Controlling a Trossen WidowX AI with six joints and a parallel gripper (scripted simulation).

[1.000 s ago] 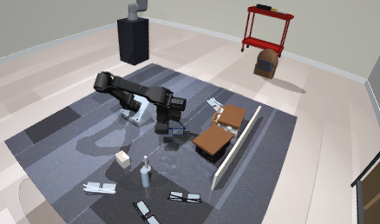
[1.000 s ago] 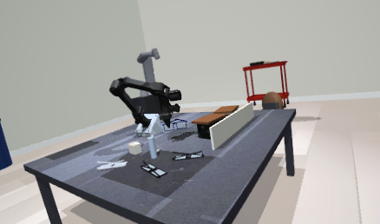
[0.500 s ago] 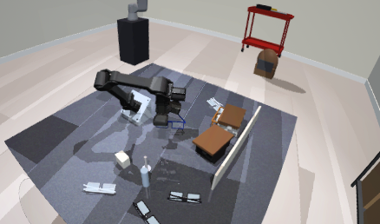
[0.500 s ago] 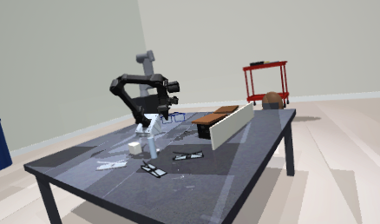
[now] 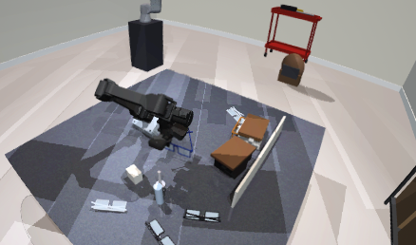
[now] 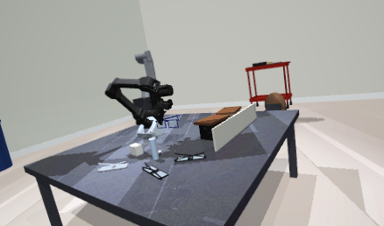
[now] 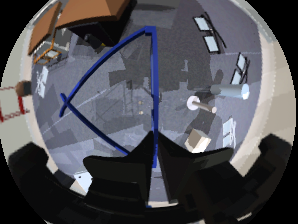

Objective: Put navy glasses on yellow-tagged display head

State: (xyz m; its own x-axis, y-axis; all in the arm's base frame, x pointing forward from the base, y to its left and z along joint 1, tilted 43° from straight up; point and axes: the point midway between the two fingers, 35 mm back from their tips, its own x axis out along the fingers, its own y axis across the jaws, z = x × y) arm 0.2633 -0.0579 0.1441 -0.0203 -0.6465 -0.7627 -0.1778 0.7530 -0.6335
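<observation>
My gripper tip is 70 mm past the white block, 150 mm to the left of it and 90 mm above it. Round my gripper tip: white board 340 mm ahead, 270 mm to the left, 60 mm below.
</observation>
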